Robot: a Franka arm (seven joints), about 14 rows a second.
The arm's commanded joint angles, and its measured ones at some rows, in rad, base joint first. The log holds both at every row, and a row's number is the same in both.
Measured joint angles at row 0: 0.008 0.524 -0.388 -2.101 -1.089 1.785 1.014
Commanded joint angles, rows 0 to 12: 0.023 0.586 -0.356 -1.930 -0.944 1.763 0.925; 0.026 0.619 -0.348 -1.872 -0.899 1.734 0.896; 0.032 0.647 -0.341 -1.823 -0.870 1.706 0.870; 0.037 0.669 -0.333 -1.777 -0.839 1.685 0.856; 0.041 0.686 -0.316 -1.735 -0.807 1.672 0.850; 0.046 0.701 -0.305 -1.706 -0.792 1.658 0.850; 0.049 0.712 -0.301 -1.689 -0.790 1.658 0.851; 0.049 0.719 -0.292 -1.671 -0.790 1.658 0.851; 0.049 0.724 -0.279 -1.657 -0.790 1.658 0.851; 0.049 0.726 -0.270 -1.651 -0.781 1.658 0.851; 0.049 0.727 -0.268 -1.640 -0.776 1.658 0.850; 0.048 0.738 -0.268 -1.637 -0.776 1.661 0.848; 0.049 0.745 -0.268 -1.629 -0.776 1.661 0.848
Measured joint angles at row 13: 0.067 0.710 -0.286 -1.683 -0.851 1.626 0.844
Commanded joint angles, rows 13 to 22: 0.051 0.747 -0.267 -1.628 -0.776 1.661 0.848; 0.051 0.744 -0.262 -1.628 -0.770 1.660 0.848; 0.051 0.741 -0.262 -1.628 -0.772 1.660 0.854; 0.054 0.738 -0.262 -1.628 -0.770 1.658 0.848; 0.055 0.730 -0.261 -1.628 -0.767 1.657 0.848; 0.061 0.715 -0.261 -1.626 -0.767 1.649 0.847; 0.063 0.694 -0.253 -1.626 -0.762 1.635 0.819; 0.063 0.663 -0.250 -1.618 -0.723 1.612 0.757; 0.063 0.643 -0.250 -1.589 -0.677 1.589 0.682; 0.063 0.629 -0.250 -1.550 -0.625 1.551 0.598
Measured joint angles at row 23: 0.069 0.690 -0.259 -1.600 -0.713 1.616 0.733
